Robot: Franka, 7 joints.
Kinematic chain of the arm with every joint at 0, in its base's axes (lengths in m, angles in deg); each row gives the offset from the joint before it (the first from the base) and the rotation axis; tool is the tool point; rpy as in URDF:
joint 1: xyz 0 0 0.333 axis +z
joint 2: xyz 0 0 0 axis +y
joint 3: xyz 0 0 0.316 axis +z
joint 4: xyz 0.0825 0 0 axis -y
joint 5: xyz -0.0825 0 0.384 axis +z
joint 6: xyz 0 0 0 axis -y
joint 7: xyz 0.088 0 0 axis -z
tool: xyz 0 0 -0.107 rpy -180 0 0
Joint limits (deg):
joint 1: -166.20..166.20
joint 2: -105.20..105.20
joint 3: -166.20..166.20
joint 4: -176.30..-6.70
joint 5: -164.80..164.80
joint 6: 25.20..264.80
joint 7: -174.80..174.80
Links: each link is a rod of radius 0.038 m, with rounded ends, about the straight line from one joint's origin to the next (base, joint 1, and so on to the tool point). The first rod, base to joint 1, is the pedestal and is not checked.
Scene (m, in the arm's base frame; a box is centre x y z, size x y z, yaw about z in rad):
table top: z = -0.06
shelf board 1: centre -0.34 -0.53 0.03 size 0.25 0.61 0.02 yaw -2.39
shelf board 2: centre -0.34 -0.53 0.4 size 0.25 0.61 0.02 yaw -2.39
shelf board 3: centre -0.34 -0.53 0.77 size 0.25 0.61 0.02 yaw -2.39
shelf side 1: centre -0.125 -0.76 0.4 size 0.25 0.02 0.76 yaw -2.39
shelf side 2: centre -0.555 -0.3 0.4 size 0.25 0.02 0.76 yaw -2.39
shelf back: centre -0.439 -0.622 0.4 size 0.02 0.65 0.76 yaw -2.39
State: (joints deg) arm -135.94 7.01 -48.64 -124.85 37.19 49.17 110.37
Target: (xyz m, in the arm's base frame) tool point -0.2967 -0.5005 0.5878
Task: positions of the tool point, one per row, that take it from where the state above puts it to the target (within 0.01 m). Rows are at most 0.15 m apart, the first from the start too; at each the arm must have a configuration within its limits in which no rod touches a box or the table.
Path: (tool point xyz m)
1: -0.3857 -0.0105 0.4602
2: -0.3573 0.0512 0.5420
3: -0.3045 0.1211 0.6080
4: -0.2298 0.1928 0.6525
5: -0.1384 0.2602 0.6712
6: -0.2252 0.1521 0.6936
7: -0.2749 0.0196 0.6953
8: -0.2793 -0.1220 0.6767
9: -0.2364 -0.2557 0.6398
10: -0.1507 -0.3641 0.5878
11: -0.2232 -0.4374 0.5916
12: -0.2966 -0.5005 0.5877

